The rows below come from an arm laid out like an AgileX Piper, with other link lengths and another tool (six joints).
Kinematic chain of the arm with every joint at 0, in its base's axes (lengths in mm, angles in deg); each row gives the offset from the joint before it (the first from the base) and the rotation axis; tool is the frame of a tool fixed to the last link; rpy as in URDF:
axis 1: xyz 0 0 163.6 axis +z
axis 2: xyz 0 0 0 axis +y
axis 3: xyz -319.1 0 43.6 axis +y
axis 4: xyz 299.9 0 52.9 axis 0.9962 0 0.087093
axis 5: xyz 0 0 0 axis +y
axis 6: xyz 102.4 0 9 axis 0.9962 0 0.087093
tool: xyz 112.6 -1 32.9 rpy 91.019 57.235 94.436
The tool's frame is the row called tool.
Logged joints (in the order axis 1, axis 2, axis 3, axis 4, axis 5, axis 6), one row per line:
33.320, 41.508, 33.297, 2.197, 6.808, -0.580
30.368, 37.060, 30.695, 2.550, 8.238, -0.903
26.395, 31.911, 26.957, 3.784, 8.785, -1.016
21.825, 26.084, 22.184, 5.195, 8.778, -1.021
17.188, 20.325, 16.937, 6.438, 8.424, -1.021
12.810, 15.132, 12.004, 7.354, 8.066, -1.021
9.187, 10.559, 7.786, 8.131, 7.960, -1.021
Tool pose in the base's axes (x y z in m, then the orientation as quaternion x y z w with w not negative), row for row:
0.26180, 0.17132, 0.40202, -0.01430, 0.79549, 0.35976, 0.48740
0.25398, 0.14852, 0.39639, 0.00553, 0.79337, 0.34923, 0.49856
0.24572, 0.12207, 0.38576, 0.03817, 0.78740, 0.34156, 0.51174
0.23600, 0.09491, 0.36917, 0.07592, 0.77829, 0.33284, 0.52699
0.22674, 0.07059, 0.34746, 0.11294, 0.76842, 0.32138, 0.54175
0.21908, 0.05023, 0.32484, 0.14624, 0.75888, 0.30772, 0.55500
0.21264, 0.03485, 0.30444, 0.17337, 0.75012, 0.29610, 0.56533
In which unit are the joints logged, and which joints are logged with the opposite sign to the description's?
The joints are logged in degrees. Opposite sign: axis 3.
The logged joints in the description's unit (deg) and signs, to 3 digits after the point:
33.320, 41.508, -33.297, 2.197, 6.808, -0.580
30.368, 37.060, -30.695, 2.550, 8.238, -0.903
26.395, 31.911, -26.957, 3.784, 8.785, -1.016
21.825, 26.084, -22.184, 5.195, 8.778, -1.021
17.188, 20.325, -16.937, 6.438, 8.424, -1.021
12.810, 15.132, -12.004, 7.354, 8.066, -1.021
9.187, 10.559, -7.786, 8.131, 7.960, -1.021

